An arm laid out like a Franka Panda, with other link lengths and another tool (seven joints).
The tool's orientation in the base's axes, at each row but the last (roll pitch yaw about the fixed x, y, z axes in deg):
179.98, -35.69, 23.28
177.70, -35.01, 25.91
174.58, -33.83, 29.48
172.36, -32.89, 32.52
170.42, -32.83, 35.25
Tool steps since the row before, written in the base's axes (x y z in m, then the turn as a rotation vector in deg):
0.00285, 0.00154, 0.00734, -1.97, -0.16, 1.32
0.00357, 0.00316, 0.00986, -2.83, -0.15, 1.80
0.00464, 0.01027, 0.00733, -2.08, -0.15, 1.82
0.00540, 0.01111, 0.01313, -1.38, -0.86, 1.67
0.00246, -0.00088, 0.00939, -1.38, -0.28, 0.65
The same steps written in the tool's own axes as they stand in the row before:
0.00690, -0.00029, -0.00408, -0.75, -0.63, -2.16
0.00942, -0.00106, -0.00549, -1.11, -0.98, -3.01
0.01163, -0.00653, -0.00165, -0.55, -0.65, -2.63
0.01597, -0.00570, -0.00612, -0.46, 0.29, -2.27
0.00635, 0.00329, -0.00662, -0.73, -0.35, -1.32

